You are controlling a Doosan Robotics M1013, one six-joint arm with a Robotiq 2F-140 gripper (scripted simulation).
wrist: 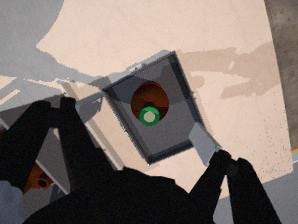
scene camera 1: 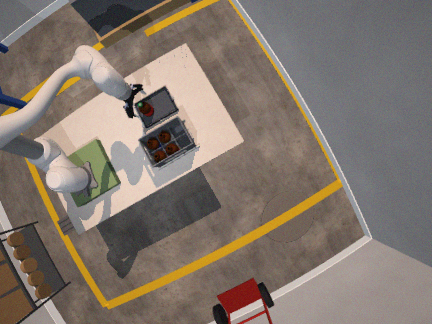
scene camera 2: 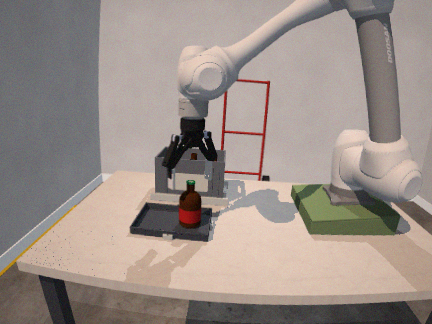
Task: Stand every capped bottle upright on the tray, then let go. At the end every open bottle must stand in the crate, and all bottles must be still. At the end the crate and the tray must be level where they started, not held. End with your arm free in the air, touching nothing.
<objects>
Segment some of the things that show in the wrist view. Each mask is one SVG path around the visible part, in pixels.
My gripper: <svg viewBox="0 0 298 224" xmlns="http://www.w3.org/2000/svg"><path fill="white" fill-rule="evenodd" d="M0 138L0 224L215 224L213 214L222 191L221 185L225 174L227 176L234 224L282 224L252 164L240 157L238 160L232 159L231 154L222 150L222 146L198 122L195 122L189 139L207 169L189 193L177 185L175 179L164 176L149 176L139 170L123 166L123 170L114 171L103 150L100 147L95 147L84 126L87 121L101 111L104 93L101 92L78 101L72 97L61 97L60 108L51 107L51 103L48 101L35 101ZM58 128L70 183L70 193L39 209L27 219L23 219L21 216L24 211L24 188L49 128Z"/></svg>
A dark tray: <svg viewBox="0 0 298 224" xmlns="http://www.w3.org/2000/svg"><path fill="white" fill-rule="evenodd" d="M176 53L166 54L110 84L103 90L148 166L194 148L189 135L195 122L201 123L207 130ZM148 81L158 83L164 89L169 99L169 109L166 116L153 126L142 124L131 110L131 98L134 92L142 83Z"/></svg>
A bottle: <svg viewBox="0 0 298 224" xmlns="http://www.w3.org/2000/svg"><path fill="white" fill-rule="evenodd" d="M148 81L142 83L134 92L131 98L131 110L142 124L153 126L166 116L169 109L169 99L164 89L158 83Z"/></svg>
</objects>
